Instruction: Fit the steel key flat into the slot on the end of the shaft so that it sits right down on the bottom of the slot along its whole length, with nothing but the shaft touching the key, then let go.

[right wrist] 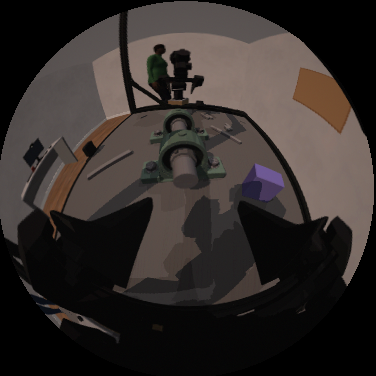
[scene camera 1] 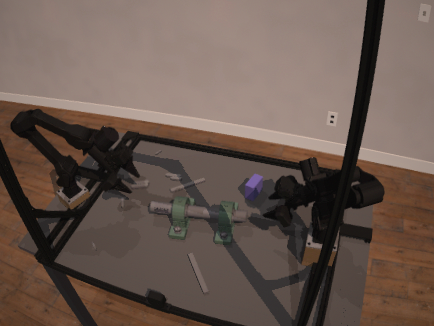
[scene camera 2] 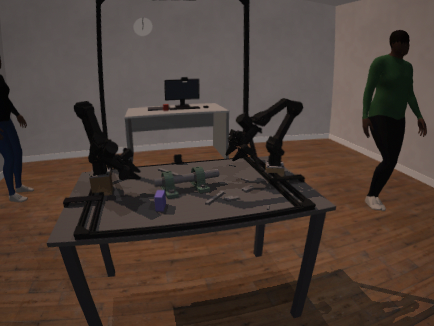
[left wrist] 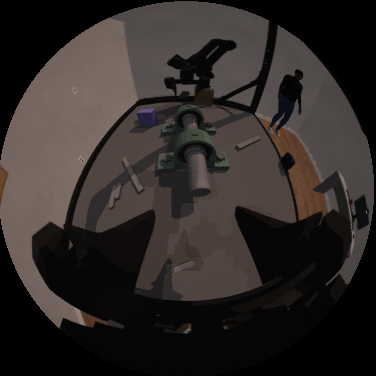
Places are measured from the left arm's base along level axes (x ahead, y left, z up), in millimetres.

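Pixels of known places: left gripper, fingertip midpoint: (right wrist: 180, 92) (scene camera 1: 135, 184) (scene camera 2: 229, 158) (left wrist: 195, 212); right gripper, fingertip midpoint: (right wrist: 196, 203) (scene camera 1: 266, 206) (scene camera 2: 140, 175) (left wrist: 185, 94); left arm's base, origin of the base link: (right wrist: 178, 98) (scene camera 1: 71, 190) (scene camera 2: 275, 164); right arm's base, origin of the base link: (scene camera 1: 323, 236) (scene camera 2: 100, 172).
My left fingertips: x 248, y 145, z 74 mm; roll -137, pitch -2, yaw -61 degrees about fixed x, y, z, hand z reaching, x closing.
Note:
Ahead of a thing's pixels: the offset from my left fingertips to its top centre.
The grey shaft {199 mm ahead, 96 mm left, 53 mm down} (scene camera 1: 199, 212) (scene camera 2: 184, 178) (left wrist: 198, 172) (right wrist: 184, 170) lies level through two green bearing blocks. Dark marks show on its left end in scene camera 1; whether they are the slot, or hold the key, cannot be told. The steel key cannot be told for certain from the small grey pieces. My left gripper (scene camera 1: 132, 183) (left wrist: 195, 212) is open and empty, off the shaft's left end in scene camera 1; a small grey piece {82 mm back, 24 mm right, 120 mm down} (left wrist: 182, 266) shows low between its fingers, on the table. My right gripper (scene camera 1: 267, 207) (right wrist: 196, 203) is open and empty, off the shaft's other end.
A purple block {267 mm ahead, 323 mm left, 60 mm down} (scene camera 1: 254, 186) (scene camera 2: 160, 200) (left wrist: 147, 117) (right wrist: 263, 183) stands behind the shaft in scene camera 1. A grey bar {46 mm ahead, 203 mm left, 119 mm down} (scene camera 1: 188, 184) and small pieces {15 mm back, 202 mm left, 119 mm down} (scene camera 1: 173, 176) lie behind it, and a longer bar {348 mm ahead, 75 mm right, 117 mm down} (scene camera 1: 197, 272) in front. Black rails edge the table.

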